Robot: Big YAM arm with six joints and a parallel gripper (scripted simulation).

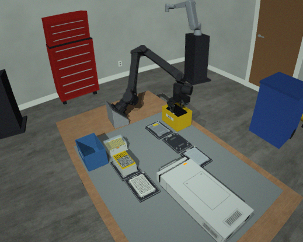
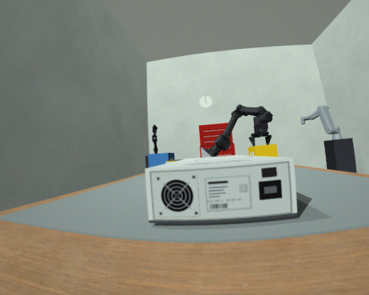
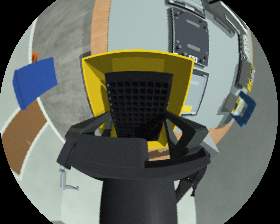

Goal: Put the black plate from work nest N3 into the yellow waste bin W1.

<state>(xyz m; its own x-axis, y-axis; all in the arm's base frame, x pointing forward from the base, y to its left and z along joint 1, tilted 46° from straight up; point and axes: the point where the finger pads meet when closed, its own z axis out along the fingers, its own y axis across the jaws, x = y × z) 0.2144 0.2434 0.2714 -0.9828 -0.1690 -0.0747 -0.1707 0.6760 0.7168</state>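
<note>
Now: hand right at the black plate. From my hand the other things lie so: white well plate (450 mm to the right, 430 mm ahead, 90 mm below); yellow waste bin (70 mm below); large white instrument (600 mm ahead, 230 mm to the right, 70 mm below).
</note>
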